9 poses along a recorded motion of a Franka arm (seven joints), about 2.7 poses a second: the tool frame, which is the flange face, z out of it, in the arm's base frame.
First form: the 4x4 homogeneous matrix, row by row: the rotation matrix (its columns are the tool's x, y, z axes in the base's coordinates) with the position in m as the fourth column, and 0 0 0 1 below. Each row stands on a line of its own.
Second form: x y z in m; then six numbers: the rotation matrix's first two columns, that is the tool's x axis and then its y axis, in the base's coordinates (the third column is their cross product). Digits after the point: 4 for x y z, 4 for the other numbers. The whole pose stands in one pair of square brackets.
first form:
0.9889 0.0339 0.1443 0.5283
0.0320 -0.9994 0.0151 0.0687
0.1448 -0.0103 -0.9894 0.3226
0 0 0 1
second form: [0.5283 0.0687 0.3226 0.9889 0.0320 0.1448 0.0339 -0.9994 -0.0103]
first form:
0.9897 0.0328 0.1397 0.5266
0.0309 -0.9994 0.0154 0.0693
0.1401 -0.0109 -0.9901 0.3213
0 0 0 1
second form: [0.5266 0.0693 0.3213 0.9897 0.0309 0.1401 0.0328 -0.9994 -0.0109]
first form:
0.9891 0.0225 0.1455 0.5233
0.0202 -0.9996 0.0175 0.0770
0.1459 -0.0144 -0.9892 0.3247
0 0 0 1
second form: [0.5233 0.0770 0.3247 0.9891 0.0202 0.1459 0.0225 -0.9996 -0.0144]
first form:
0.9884 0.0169 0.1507 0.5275
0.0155 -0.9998 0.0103 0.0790
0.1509 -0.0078 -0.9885 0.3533
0 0 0 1
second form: [0.5275 0.0790 0.3533 0.9884 0.0155 0.1509 0.0169 -0.9998 -0.0078]
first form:
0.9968 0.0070 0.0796 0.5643
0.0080 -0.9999 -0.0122 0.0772
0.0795 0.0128 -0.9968 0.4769
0 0 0 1
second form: [0.5643 0.0772 0.4769 0.9968 0.0080 0.0795 0.0070 -0.9999 0.0128]
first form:
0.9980 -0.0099 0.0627 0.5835
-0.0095 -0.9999 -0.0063 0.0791
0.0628 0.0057 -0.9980 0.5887
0 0 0 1
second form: [0.5835 0.0791 0.5887 0.9980 -0.0095 0.0628 -0.0099 -0.9999 0.0057]
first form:
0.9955 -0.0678 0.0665 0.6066
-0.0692 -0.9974 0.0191 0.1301
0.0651 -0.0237 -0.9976 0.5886
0 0 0 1
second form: [0.6066 0.1301 0.5886 0.9955 -0.0692 0.0651 -0.0678 -0.9974 -0.0237]
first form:
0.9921 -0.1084 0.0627 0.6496
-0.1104 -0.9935 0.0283 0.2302
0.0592 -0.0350 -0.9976 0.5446
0 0 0 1
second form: [0.6496 0.2302 0.5446 0.9921 -0.1104 0.0592 -0.1084 -0.9935 -0.0350]
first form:
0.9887 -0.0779 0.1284 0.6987
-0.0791 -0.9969 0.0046 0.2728
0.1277 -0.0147 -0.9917 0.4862
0 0 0 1
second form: [0.6987 0.2728 0.4862 0.9887 -0.0791 0.1277 -0.0779 -0.9969 -0.0147]
